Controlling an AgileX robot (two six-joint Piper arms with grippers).
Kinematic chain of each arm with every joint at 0, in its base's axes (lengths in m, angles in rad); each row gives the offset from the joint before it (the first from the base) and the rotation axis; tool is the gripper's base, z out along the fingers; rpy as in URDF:
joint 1: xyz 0 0 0.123 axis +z
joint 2: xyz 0 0 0 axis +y
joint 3: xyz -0.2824 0 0.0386 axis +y
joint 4: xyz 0.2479 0 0.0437 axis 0.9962 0 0.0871
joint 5: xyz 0 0 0 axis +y
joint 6: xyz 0.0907 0 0.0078 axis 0.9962 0 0.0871
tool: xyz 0 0 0 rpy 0 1.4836 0
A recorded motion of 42 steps. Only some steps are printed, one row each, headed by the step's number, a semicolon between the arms.
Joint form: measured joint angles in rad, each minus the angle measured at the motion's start. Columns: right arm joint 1, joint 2, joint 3, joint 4, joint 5, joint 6; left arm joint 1, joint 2, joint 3, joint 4, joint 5, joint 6.
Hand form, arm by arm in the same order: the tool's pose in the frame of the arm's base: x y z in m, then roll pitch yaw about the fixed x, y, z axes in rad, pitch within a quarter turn. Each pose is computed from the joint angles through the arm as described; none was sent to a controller.
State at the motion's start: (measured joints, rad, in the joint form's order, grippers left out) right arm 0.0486 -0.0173 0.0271 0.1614 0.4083 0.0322; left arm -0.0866 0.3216 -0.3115 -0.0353 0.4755 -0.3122
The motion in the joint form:
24: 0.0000 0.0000 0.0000 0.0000 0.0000 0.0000; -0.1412 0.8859 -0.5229 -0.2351 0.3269 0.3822
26: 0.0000 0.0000 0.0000 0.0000 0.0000 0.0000; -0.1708 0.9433 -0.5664 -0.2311 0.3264 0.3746
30: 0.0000 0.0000 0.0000 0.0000 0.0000 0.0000; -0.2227 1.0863 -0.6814 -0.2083 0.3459 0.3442
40: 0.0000 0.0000 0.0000 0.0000 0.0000 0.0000; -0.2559 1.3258 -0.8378 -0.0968 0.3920 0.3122
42: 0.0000 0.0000 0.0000 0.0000 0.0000 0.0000; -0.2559 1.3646 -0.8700 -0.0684 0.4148 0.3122
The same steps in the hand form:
24: 0.0510 0.0083 0.1687 2.6050 1.1896 2.6877; 0.2155 -0.0679 0.2726 -2.8860 0.4742 3.0466
26: 0.0510 0.0083 0.1687 2.6050 1.1896 2.6877; 0.2273 -0.0777 0.2718 -2.8886 0.4595 3.0213
30: 0.0510 0.0083 0.1687 2.6050 1.1896 2.6877; 0.2566 -0.0989 0.2667 -2.9043 0.4086 2.9779
40: 0.0510 0.0083 0.1687 2.6050 1.1896 2.6877; 0.3032 -0.1178 0.2349 -3.0154 0.2870 2.8880
42: 0.0510 0.0083 0.1687 2.6050 1.1896 2.6877; 0.3109 -0.1186 0.2299 -3.0435 0.2598 2.8665

